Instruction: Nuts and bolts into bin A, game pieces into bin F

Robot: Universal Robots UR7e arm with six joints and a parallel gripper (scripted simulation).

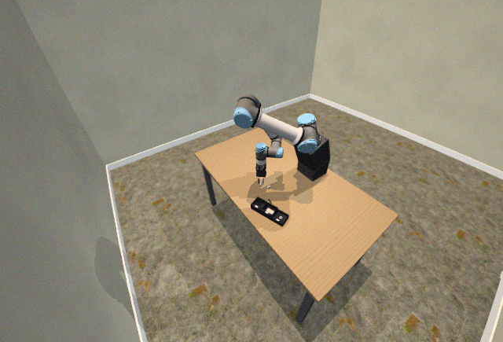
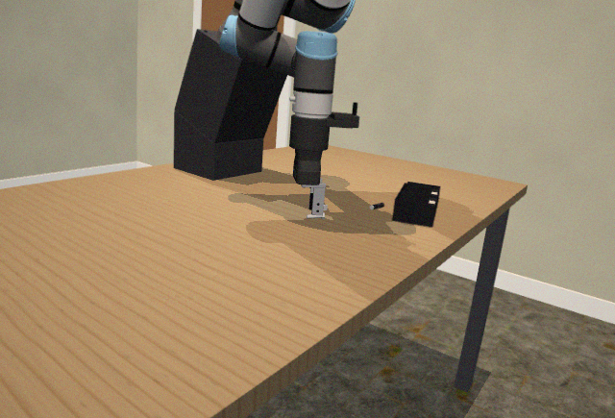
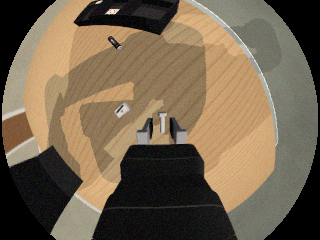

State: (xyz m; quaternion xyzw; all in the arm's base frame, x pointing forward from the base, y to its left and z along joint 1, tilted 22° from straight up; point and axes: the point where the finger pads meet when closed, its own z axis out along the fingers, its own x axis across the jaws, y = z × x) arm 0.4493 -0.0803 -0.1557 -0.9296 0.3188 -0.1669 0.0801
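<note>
Now: the bolt 10 mm ahead of my hand and 30 mm below it. The rest, counted from my hand: small ring-shaped piece: 40 mm ahead, 340 mm to the left, 20 mm below; white speckled piece: 70 mm ahead, 260 mm to the left, 20 mm below; black bin: 80 mm ahead, 260 mm to the left, 10 mm below.
</note>
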